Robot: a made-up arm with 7 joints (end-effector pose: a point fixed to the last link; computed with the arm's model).
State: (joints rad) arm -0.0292 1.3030 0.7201 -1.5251 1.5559 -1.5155 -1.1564
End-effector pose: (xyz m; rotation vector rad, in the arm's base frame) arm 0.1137 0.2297 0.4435 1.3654 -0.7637 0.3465
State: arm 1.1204 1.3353 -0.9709 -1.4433 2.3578 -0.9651 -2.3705
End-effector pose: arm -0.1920 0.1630 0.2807 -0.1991 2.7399 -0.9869
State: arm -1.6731 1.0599 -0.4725 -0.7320 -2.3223 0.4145 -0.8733
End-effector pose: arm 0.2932 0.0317 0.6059 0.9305 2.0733 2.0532
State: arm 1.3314 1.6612 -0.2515 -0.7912 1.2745 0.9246 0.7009
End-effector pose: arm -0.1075 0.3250 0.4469 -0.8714 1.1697 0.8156
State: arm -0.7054 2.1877 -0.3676 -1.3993 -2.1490 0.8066 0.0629
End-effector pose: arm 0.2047 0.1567 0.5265 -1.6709 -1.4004 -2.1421
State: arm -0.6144 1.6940 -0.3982 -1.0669 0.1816 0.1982 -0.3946
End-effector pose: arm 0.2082 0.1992 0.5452 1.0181 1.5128 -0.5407
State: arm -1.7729 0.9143 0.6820 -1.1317 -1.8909 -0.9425 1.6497
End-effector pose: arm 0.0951 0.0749 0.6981 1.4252 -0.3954 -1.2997
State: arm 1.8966 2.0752 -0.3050 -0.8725 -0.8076 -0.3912 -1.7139
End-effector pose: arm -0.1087 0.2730 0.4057 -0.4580 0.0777 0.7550
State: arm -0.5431 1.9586 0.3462 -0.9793 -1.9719 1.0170 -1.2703
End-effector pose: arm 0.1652 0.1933 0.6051 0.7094 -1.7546 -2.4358
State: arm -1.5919 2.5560 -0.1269 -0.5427 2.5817 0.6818 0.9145
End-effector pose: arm -0.0769 0.2753 0.6084 0.0134 -2.3416 -1.8020
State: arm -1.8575 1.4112 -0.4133 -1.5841 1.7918 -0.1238 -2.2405
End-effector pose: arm 0.1270 0.0396 0.6987 2.0486 -0.0469 -0.0246
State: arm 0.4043 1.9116 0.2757 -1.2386 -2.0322 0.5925 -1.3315
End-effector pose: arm 0.1658 0.2278 0.4025 -0.4753 -0.9847 -1.6976
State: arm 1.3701 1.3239 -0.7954 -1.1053 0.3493 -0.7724 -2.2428
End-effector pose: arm -0.2012 0.1835 0.3147 -1.0866 -1.2402 1.5932
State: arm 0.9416 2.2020 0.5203 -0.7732 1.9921 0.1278 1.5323
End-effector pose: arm 0.0853 0.3190 0.4858 -0.6047 -1.1186 -0.7003
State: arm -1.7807 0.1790 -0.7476 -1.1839 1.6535 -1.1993 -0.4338
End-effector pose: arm 0.2338 -0.1619 0.5613 0.3783 -1.9495 -1.8157
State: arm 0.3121 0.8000 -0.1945 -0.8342 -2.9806 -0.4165 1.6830
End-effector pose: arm 0.0435 0.1279 0.1415 -0.1885 -2.7770 1.4199
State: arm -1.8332 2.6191 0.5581 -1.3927 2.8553 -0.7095 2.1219
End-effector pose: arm -0.1681 0.0882 0.6555 0.2033 0.2361 1.3880
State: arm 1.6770 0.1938 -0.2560 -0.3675 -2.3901 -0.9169 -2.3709
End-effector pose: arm -0.3050 -0.0889 0.3778 -1.6886 0.9955 2.0147
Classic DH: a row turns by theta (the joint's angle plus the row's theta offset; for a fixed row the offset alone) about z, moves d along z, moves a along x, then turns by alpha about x. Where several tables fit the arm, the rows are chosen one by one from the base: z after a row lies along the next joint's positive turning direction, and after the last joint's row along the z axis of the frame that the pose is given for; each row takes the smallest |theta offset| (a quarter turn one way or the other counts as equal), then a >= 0, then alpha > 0; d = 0 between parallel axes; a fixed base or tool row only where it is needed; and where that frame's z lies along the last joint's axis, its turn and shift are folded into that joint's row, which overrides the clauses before.
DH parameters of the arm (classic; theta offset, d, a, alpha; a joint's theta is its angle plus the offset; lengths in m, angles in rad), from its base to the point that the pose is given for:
base (fixed): 0 0.4455 -0.002 -1.2217
joint 1: 1.5708 0.012 0.0197 1.5708
joint 2: 1.2217 0.031 -0.028 -1.5708
joint 3: 1.5708 -0.143 0.001 1.5708
joint 4: 0 -0.007 0.013 -1.5708
joint 5: 0 -0.149 -0.008 1.5708
joint 6: 0 0.048 0.002 -1.5708
joint 7: -1.5708 -0.013 0.02 1.5708
tool (fixed): 3.1416 0.016 0 0

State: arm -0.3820 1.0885 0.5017 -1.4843 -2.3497 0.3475 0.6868
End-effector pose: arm 0.2259 0.0936 0.4521 1.5264 1.3332 0.5739
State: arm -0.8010 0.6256 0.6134 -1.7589 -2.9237 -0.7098 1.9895
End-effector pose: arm 0.2252 0.0364 0.5291 0.9700 0.6765 -0.7527
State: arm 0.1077 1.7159 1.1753 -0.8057 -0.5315 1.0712 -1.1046
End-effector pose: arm 0.0608 0.2556 0.5680 -0.3596 1.8337 0.5363
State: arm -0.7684 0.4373 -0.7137 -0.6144 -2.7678 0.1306 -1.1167
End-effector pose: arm 0.2567 -0.0093 0.2331 -1.4457 -0.7839 -1.2350
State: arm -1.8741 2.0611 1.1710 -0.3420 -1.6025 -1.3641 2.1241
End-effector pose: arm -0.0969 0.2605 0.6086 1.2299 -1.1864 -1.3366
